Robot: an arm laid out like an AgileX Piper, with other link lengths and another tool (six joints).
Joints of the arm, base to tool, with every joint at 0 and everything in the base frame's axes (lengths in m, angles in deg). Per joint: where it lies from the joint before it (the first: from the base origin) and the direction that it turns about. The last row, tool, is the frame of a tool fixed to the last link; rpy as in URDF.
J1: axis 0 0 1 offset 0 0 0.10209
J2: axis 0 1 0 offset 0 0 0
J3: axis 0 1 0 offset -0.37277 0 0.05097
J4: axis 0.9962 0 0.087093 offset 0.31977 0 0.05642
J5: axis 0 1 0 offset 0 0 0
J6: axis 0.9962 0 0.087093 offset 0.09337 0 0.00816
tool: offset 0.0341 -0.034 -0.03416 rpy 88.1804 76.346 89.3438
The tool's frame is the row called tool.
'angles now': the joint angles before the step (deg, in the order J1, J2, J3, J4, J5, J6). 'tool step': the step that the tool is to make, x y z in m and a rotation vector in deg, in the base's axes. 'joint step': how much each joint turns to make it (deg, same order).
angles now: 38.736 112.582 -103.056 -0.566 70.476 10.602
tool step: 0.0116 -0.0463 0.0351 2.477 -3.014 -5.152
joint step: -5.145 -4.053 0.012 0.222 0.147 -0.002
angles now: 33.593 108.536 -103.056 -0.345 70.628 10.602
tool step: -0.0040 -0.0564 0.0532 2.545 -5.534 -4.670
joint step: -5.415 -6.495 0.186 -0.352 0.248 -0.817
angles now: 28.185 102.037 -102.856 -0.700 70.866 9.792
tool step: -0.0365 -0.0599 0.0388 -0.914 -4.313 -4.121
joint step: -4.194 -9.509 5.897 -2.533 0.125 -0.460
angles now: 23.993 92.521 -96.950 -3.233 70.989 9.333
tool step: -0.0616 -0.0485 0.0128 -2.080 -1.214 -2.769
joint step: -2.407 -11.190 10.262 -2.380 0.608 -0.106
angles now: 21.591 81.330 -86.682 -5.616 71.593 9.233
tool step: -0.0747 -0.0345 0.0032 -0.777 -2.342 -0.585
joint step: -0.227 -12.677 10.530 -1.623 0.255 0.010
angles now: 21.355 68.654 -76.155 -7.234 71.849 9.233
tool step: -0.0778 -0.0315 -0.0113 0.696 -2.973 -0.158
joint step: 0.005 -13.685 10.312 -0.463 0.355 0.005
